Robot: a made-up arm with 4 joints.
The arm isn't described. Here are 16 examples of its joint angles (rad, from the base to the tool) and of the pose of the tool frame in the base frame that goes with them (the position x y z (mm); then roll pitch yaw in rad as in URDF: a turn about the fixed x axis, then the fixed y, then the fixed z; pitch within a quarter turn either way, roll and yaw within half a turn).
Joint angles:
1: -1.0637 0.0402 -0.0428 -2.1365
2: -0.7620 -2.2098 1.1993 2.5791
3: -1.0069 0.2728 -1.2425 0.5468
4: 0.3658 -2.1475 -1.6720 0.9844
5: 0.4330 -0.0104 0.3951 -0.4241
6: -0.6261 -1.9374 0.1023 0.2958
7: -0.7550 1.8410 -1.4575 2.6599
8: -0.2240 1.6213 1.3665 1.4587
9: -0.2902 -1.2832 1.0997 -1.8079
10: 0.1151 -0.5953 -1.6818 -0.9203
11: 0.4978 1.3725 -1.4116 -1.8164
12: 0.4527 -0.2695 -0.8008 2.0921
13: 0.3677 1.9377 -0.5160 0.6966
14: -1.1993 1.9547 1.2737 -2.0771
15: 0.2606 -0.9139 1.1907 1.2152
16: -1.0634 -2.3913 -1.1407 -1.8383
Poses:
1: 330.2 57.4 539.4 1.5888 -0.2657 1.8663
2: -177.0 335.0 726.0 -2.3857 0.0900 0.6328
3: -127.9 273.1 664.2 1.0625 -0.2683 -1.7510
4: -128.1 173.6 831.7 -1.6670 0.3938 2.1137
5: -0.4 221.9 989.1 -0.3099 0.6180 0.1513
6: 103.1 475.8 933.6 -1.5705 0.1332 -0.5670
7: 289.6 -15.5 813.1 -0.0703 -0.4371 1.9116
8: -133.0 -25.1 656.8 1.1842 0.1674 0.0088
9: 78.0 -21.0 701.1 -2.8408 0.4701 2.4764
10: -232.8 258.0 935.4 -1.1751 -0.2806 0.7932
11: 87.7 1.9 811.0 -0.1302 -0.4766 1.4229
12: 87.9 286.9 436.5 2.7871 -0.2266 -2.8098
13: -186.7 246.4 441.2 1.9181 -0.0219 -0.6424
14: 282.8 219.0 900.5 -0.4559 -0.2153 -3.0033
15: -152.1 585.8 797.0 -1.3707 -0.5559 -0.4808
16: 416.4 316.2 667.8 -3.0737 0.6765 -2.0556
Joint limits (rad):
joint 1: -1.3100..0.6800
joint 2: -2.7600..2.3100
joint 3: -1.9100..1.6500
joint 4: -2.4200..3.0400
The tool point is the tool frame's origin. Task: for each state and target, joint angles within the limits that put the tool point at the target. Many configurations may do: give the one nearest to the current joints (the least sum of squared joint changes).
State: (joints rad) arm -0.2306 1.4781 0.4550 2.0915
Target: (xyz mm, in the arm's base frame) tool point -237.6 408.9 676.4
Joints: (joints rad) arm 0.0876 1.3956 0.3706 2.1877
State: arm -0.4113 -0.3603 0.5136 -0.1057
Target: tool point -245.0 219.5 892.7
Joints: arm 0.1040 -0.1704 0.0134 0.4473
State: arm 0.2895 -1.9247 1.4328 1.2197
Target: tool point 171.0 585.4 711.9
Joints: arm -0.0021 -1.7689 1.6095 0.9737
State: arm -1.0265 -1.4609 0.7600 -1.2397
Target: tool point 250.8 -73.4 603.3
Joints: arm -0.9845 -1.1783 0.4996 -1.5970
